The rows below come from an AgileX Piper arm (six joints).
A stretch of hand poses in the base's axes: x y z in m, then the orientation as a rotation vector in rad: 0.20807 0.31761 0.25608 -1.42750 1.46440 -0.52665; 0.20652 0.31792 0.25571 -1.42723 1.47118 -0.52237; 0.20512 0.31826 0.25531 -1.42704 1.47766 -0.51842; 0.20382 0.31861 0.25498 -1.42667 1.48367 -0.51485; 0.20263 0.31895 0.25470 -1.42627 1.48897 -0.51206; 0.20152 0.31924 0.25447 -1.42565 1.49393 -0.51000; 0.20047 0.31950 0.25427 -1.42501 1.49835 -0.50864; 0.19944 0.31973 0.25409 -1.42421 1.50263 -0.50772; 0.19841 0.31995 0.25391 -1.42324 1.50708 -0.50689; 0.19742 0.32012 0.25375 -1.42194 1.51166 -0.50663; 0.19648 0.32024 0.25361 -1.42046 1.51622 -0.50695; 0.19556 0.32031 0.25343 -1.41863 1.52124 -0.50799; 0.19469 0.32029 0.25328 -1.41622 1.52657 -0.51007; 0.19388 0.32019 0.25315 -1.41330 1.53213 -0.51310
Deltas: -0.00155 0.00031 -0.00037 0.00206 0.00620 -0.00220; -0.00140 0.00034 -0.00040 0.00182 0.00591 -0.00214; -0.00130 0.00035 -0.00033 0.00175 0.00536 -0.00210; -0.00119 0.00034 -0.00028 0.00137 0.00456 -0.00204; -0.00111 0.00029 -0.00023 0.00111 0.00395 -0.00225; -0.00105 0.00026 -0.00020 0.00075 0.00330 -0.00225; -0.00103 0.00023 -0.00018 0.00061 0.00297 -0.00242; -0.00103 0.00022 -0.00018 0.00064 0.00297 -0.00263; -0.00099 0.00017 -0.00016 0.00050 0.00270 -0.00308; -0.00094 0.00012 -0.00014 0.00026 0.00239 -0.00339; -0.00092 0.00007 -0.00018 0.00000 0.00228 -0.00411; -0.00087 -0.00002 -0.00015 -0.00029 0.00185 -0.00497; -0.00081 -0.00010 -0.00013 -0.00057 0.00144 -0.00572
